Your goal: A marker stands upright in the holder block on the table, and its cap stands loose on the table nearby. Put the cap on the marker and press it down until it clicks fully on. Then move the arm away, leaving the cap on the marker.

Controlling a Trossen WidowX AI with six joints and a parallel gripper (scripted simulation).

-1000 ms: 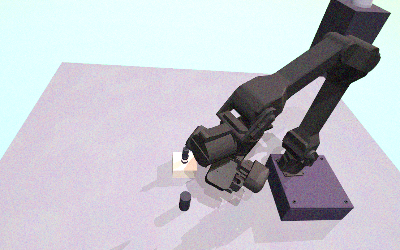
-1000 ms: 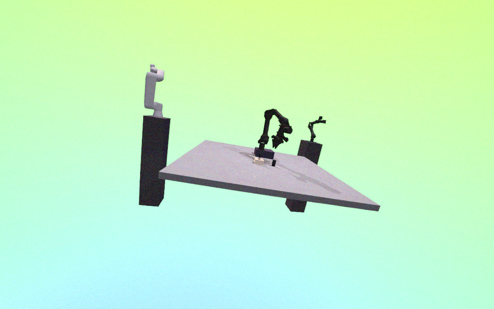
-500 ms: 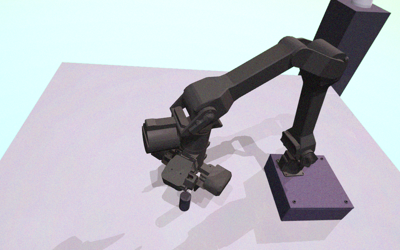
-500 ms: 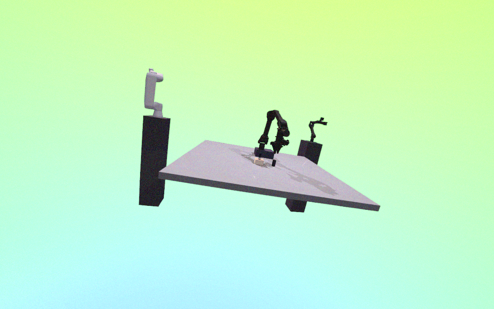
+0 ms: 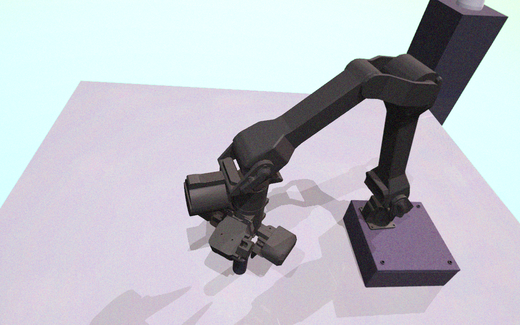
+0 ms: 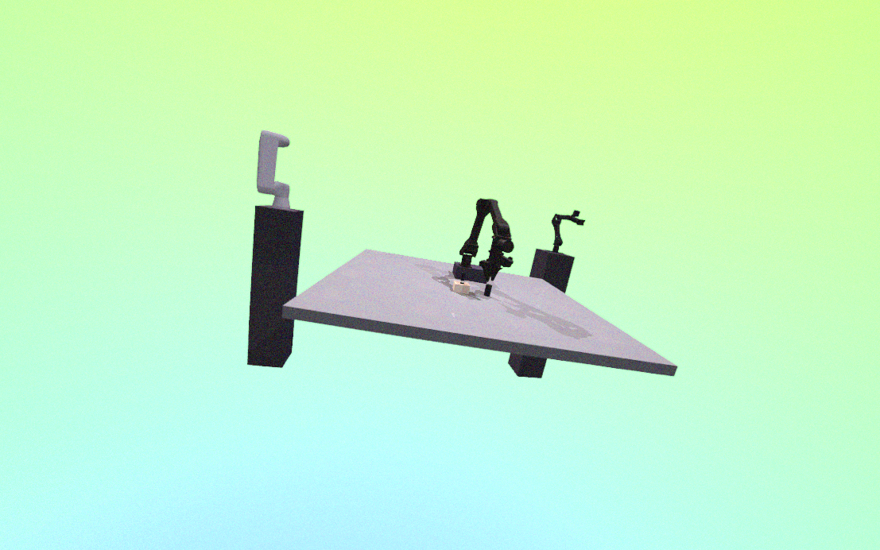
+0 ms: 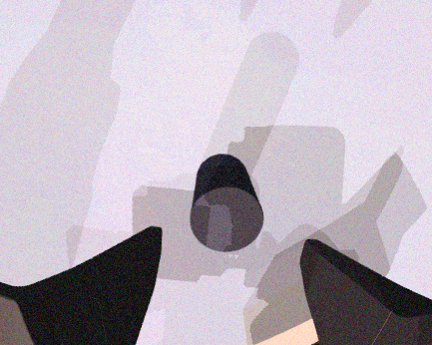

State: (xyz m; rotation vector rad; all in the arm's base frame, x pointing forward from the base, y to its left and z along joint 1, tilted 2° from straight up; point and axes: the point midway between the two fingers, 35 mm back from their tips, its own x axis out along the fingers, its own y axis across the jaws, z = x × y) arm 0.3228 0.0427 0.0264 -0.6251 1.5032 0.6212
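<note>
Now: gripper tip 40 mm above the dark cap. From my gripper tip the other things lie so: holder block (20 mm behind, 130 mm to the right, 50 mm below).
</note>
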